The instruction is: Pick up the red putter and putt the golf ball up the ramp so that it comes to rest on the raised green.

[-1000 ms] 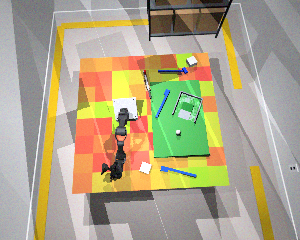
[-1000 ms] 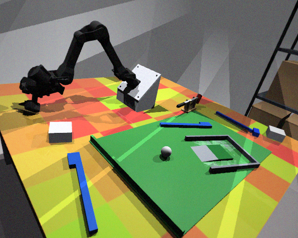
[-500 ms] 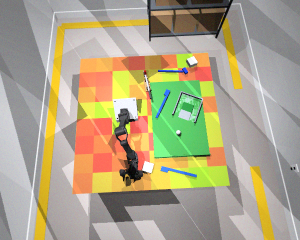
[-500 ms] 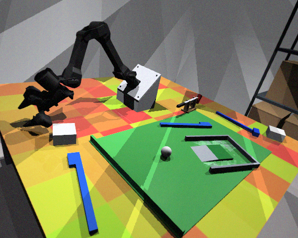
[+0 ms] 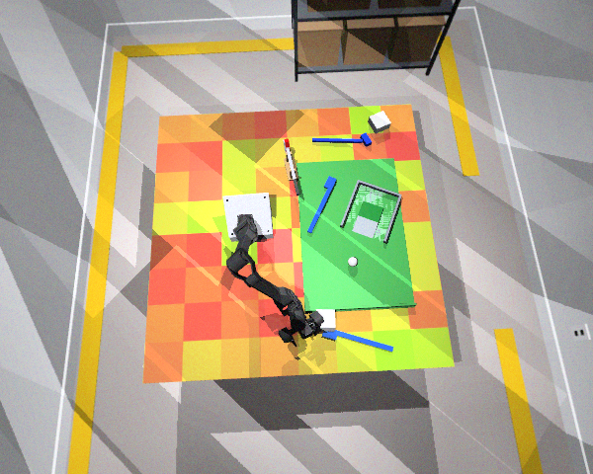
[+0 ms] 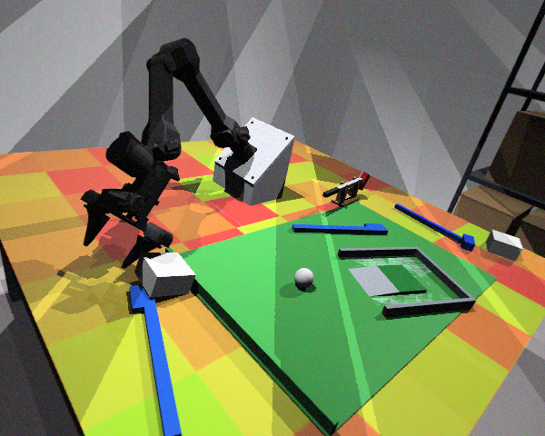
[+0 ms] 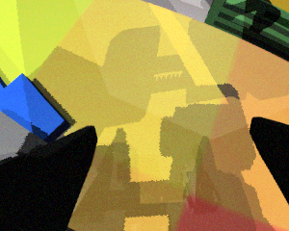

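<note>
Now: gripper tip 34 cm to the right of the white golf ball, 23 cm short of it and 2 cm above it. The rest, counted from my gripper tip: red putter (81 cm to the left, 2 cm behind, 2 cm above); then green mat (49 cm to the left, 25 cm ahead, 4 cm below); then wooden rack (83 cm to the left, 2 cm behind, 1 cm below).
</note>
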